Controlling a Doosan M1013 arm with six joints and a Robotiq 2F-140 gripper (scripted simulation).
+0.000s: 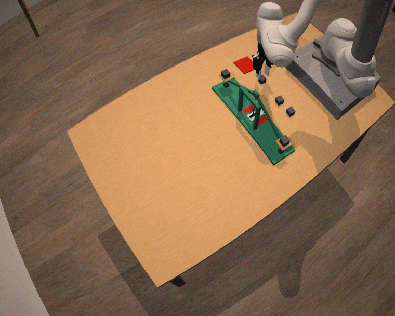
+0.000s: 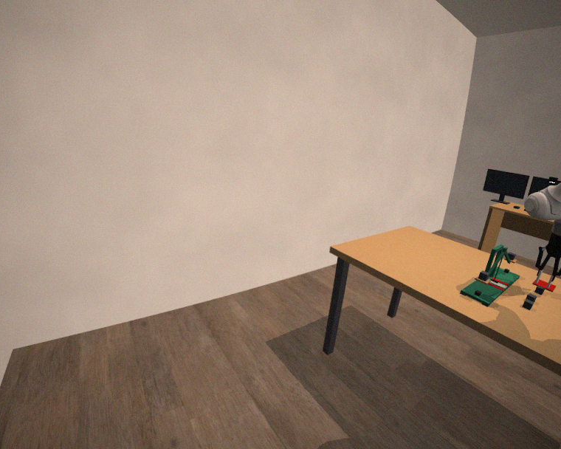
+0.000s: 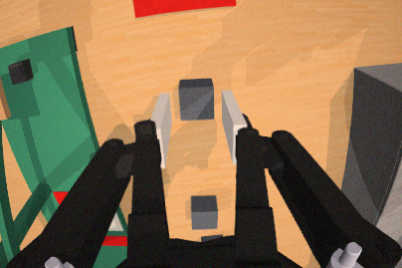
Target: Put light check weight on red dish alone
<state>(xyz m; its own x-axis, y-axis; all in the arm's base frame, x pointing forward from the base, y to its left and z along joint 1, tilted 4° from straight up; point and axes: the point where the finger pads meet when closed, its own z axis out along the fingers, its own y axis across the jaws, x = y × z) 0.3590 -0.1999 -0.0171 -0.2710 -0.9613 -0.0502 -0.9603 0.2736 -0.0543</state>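
My gripper is now 20 mm past the red dish, 120 mm to the left of it and 70 mm above it. Round my hand: green rocker balance: 200 mm ahead, 110 mm to the left, 20 mm above.
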